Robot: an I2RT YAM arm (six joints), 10 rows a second.
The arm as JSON. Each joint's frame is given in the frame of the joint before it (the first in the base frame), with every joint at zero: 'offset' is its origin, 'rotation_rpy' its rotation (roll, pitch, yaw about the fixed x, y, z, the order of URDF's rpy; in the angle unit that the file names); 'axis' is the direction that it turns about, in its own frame. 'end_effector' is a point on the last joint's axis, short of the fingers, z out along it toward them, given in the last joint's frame.
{
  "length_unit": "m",
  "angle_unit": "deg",
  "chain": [
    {
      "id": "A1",
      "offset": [
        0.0,
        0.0,
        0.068
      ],
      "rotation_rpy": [
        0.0,
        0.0,
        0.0
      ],
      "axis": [
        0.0,
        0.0,
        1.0
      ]
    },
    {
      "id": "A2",
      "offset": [
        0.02,
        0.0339,
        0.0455
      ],
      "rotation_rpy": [
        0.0,
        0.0,
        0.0
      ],
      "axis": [
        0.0,
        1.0,
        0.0
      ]
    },
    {
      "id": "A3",
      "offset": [
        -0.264,
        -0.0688,
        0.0
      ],
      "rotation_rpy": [
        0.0,
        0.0,
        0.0
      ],
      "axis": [
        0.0,
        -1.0,
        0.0
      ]
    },
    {
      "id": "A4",
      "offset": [
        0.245,
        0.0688,
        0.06
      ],
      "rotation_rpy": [
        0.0,
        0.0,
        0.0
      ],
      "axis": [
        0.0,
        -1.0,
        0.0
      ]
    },
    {
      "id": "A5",
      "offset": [
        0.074,
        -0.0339,
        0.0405
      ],
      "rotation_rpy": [
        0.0,
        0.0,
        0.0
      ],
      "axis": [
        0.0,
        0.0,
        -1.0
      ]
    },
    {
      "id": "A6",
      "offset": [
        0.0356,
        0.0,
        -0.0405
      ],
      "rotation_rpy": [
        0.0,
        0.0,
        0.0
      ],
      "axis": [
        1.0,
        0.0,
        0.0
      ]
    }
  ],
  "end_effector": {
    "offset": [
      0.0,
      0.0,
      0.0
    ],
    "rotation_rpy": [
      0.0,
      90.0,
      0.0
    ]
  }
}
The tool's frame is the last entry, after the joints.
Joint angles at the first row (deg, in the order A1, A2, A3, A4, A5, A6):
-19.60, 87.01, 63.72, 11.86, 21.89, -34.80
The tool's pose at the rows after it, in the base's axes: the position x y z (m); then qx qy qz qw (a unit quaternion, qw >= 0):
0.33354 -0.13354 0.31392 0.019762 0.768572 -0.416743 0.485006
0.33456 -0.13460 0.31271 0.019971 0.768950 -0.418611 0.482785
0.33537 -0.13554 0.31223 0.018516 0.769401 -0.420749 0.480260
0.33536 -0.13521 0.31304 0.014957 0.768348 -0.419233 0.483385
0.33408 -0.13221 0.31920 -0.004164 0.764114 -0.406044 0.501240
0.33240 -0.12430 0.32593 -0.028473 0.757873 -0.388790 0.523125
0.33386 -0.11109 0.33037 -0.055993 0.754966 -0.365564 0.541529
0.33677 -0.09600 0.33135 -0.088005 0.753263 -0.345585 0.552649
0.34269 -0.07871 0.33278 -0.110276 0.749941 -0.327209 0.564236
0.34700 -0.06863 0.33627 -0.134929 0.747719 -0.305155 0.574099
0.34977 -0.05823 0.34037 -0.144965 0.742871 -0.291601 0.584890
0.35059 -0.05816 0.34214 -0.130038 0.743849 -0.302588 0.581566
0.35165 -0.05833 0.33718 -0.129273 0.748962 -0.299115 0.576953
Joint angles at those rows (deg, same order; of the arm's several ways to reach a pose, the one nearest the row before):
-19.69, 86.84, 63.46, 12.04, 22.06, -34.89
-19.77, 87.19, 63.54, 12.22, 22.24, -35.07
-19.86, 87.45, 63.72, 12.22, 22.32, -35.42
-19.86, 87.36, 63.72, 12.39, 21.80, -35.59
-19.78, 86.49, 63.90, 12.39, 18.64, -36.03
-18.99, 85.17, 63.72, 12.48, 15.30, -36.39
-17.15, 84.29, 63.81, 11.87, 12.49, -36.39
-14.86, 83.85, 63.72, 11.34, 10.37, -37.09
-11.96, 84.11, 64.25, 11.16, 9.67, -37.00
-10.46, 84.46, 65.48, 10.02, 7.21, -37.09
-8.79, 84.55, 66.27, 9.85, 6.59, -36.57
-8.53, 84.73, 66.71, 9.84, 8.96, -36.12
-8.53, 85.08, 66.27, 9.76, 8.97, -35.77

